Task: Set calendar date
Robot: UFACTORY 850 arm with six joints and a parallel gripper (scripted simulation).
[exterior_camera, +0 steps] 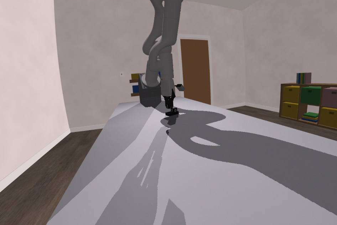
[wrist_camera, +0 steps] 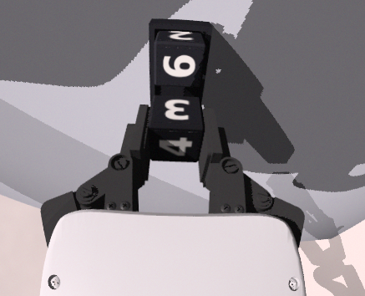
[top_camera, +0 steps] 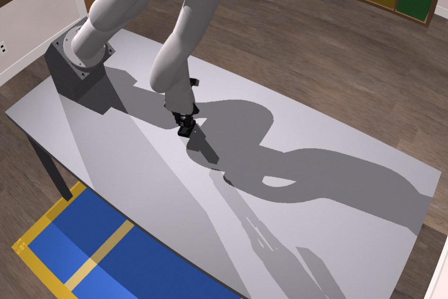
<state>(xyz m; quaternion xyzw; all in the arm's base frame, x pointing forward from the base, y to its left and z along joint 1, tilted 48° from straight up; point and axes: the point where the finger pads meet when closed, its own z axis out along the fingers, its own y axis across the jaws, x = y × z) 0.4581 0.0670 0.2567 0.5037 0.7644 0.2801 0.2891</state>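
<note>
The black tray is 7 cm below my hand, 1 cm to the left of it and 1 cm behind it. Round my hand: black number cube 1 cm below.
</note>
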